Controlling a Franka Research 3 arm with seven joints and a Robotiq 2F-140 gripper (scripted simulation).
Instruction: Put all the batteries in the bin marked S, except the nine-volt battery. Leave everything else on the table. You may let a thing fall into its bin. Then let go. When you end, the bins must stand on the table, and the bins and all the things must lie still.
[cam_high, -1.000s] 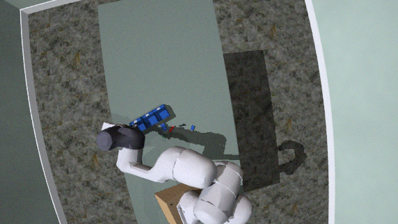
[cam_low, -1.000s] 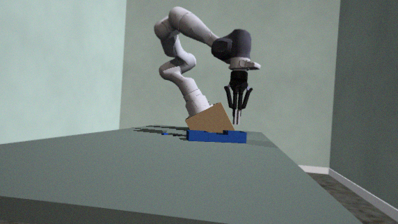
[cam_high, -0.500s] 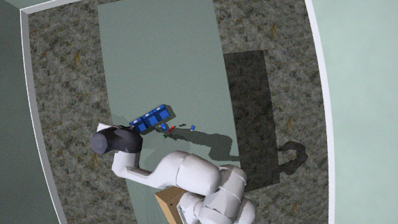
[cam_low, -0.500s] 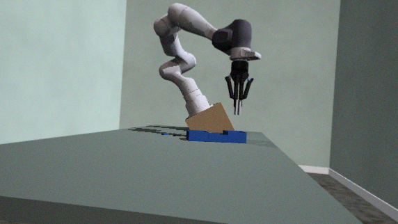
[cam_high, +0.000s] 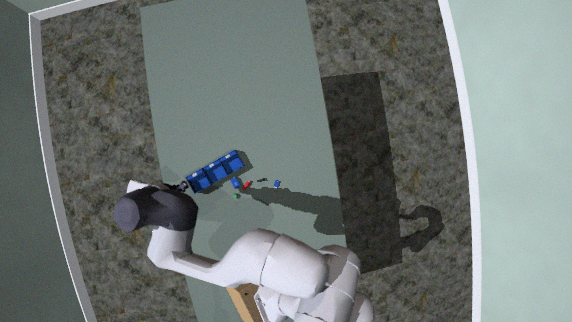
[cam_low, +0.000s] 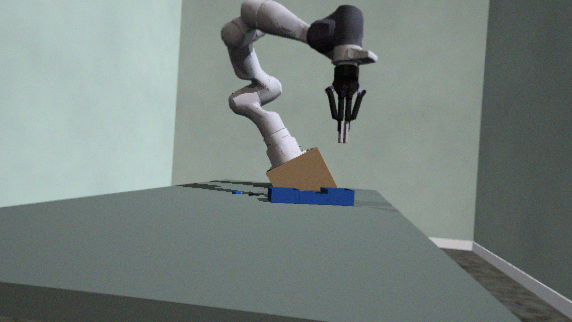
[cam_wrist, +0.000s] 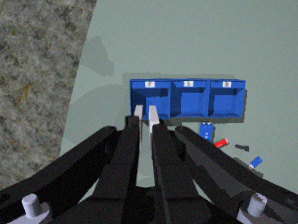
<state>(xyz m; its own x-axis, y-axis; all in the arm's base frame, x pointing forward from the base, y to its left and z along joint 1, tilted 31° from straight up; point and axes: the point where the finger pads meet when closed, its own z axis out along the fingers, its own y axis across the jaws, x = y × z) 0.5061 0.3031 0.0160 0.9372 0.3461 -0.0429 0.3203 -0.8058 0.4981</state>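
Now: the red cylindrical battery 220 mm to the right of my hand, 220 mm below it and 60 mm behind it. The rest, counted from my hand: blue nine-volt battery (210 mm below, 160 mm to the right, 30 mm behind); then blue bin (200 mm below, 90 mm to the right, 30 mm ahead); then green item (210 mm below, 160 mm to the right, 100 mm behind).
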